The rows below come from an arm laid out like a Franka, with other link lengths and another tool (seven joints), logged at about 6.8 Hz.
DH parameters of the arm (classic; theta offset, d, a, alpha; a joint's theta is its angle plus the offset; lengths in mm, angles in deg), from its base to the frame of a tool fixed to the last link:
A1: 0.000 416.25 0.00 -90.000
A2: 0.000 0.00 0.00 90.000
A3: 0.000 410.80 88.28 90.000
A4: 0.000 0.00 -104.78 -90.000
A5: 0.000 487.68 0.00 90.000
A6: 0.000 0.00 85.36 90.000
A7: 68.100 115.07 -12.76 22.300
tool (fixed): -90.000 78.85 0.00 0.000
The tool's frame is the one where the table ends.
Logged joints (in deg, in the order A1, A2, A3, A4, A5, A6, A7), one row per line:
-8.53, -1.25, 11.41, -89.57, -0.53, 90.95, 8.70
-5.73, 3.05, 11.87, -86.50, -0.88, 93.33, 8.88
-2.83, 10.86, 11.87, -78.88, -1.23, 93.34, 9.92
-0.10, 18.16, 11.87, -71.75, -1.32, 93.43, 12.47
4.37, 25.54, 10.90, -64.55, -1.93, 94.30, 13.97
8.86, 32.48, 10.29, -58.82, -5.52, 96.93, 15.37
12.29, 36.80, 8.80, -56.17, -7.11, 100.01, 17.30
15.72, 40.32, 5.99, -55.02, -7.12, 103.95, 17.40
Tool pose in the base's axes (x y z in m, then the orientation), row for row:
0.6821, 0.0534, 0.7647, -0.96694, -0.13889, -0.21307, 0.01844
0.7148, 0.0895, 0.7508, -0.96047, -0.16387, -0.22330, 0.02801
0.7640, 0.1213, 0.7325, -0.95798, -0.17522, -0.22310, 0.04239
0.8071, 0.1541, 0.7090, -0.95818, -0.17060, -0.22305, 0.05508
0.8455, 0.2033, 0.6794, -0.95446, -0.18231, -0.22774, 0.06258
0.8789, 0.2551, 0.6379, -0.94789, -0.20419, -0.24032, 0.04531
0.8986, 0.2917, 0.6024, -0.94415, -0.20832, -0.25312, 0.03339
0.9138, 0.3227, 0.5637, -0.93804, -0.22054, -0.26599, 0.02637
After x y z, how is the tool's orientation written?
As a quaternion, x y z w.
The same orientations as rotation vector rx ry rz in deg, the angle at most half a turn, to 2 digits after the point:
-172.03, -24.71, -37.91
-169.87, -28.98, -39.49
-167.93, -30.72, -39.11
-166.67, -29.68, -38.80
-165.28, -31.57, -39.44
-165.87, -35.73, -42.05
-166.43, -36.72, -44.62
-166.07, -39.04, -47.09

